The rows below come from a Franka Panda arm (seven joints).
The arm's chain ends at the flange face. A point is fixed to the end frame.
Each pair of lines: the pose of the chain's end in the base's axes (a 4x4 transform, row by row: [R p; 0 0 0 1], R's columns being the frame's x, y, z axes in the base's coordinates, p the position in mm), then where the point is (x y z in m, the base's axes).
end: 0.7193 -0.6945 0.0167 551.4; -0.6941 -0.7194 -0.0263 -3.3; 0.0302 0.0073 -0.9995 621.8; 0 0 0 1
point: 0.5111 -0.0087 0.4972
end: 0.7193 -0.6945 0.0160 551.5; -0.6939 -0.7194 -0.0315 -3.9; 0.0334 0.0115 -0.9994 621.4; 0 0 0 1
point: 0.5111 -0.0100 0.4969
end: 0.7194 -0.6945 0.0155 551.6; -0.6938 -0.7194 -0.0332 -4.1; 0.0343 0.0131 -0.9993 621.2; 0 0 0 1
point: 0.5111 -0.0104 0.4967
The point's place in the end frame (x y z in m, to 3 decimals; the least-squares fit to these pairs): -0.029 0.031 0.124
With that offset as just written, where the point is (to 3 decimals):
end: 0.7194 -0.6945 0.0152 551.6; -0.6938 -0.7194 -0.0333 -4.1; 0.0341 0.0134 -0.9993 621.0; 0 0 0 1
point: 0.511 -0.010 0.497
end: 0.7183 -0.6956 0.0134 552.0; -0.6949 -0.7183 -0.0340 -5.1; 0.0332 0.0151 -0.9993 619.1; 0 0 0 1
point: 0.511 -0.011 0.495
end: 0.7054 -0.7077 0.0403 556.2; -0.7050 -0.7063 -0.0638 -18.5; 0.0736 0.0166 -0.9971 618.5; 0 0 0 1
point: 0.519 -0.028 0.493
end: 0.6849 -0.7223 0.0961 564.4; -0.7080 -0.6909 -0.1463 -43.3; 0.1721 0.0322 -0.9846 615.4; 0 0 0 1
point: 0.534 -0.062 0.489
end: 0.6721 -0.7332 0.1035 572.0; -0.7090 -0.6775 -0.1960 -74.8; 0.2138 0.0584 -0.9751 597.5; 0 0 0 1
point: 0.543 -0.100 0.472
